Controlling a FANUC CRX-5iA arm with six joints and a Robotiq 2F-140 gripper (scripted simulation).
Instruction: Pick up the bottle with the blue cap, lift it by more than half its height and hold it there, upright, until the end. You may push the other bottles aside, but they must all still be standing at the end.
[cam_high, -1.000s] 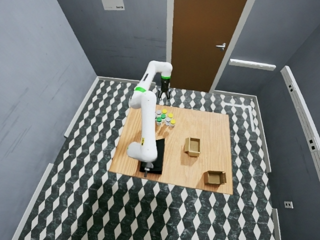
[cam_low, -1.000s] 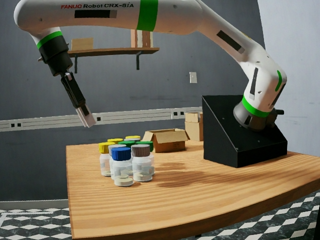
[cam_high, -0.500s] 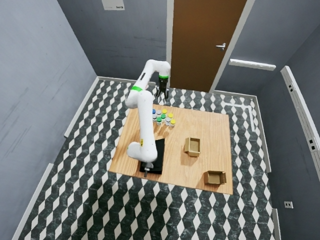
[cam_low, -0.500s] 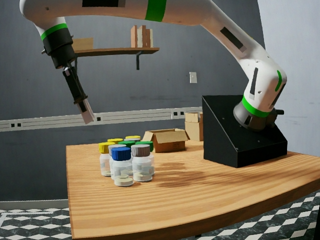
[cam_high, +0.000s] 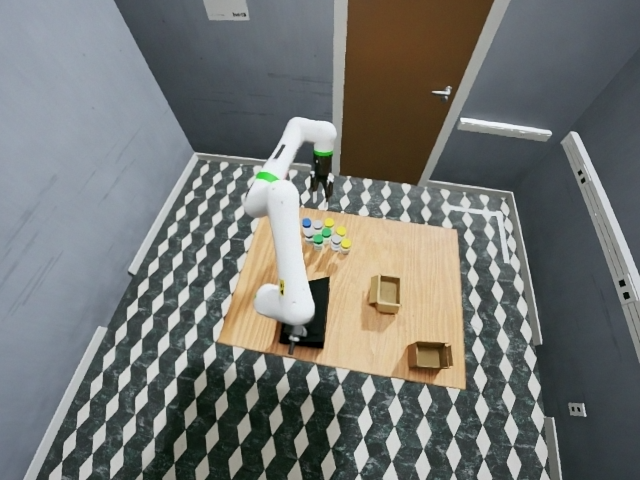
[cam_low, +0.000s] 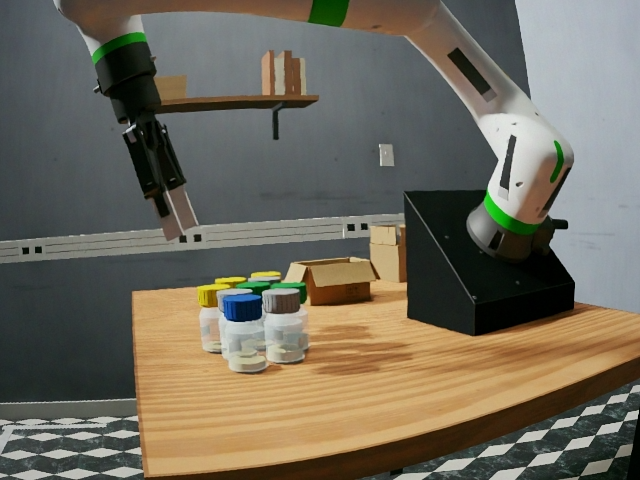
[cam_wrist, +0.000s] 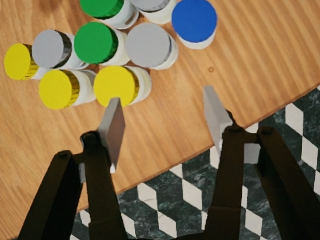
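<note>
Now: the green-capped bottle 17 cm behind my hand, 2 cm to the right of it and 18 cm below it. The rest, counted from my hand: yellow-capped bottle (6 cm behind, 6 cm to the right, 18 cm below).
</note>
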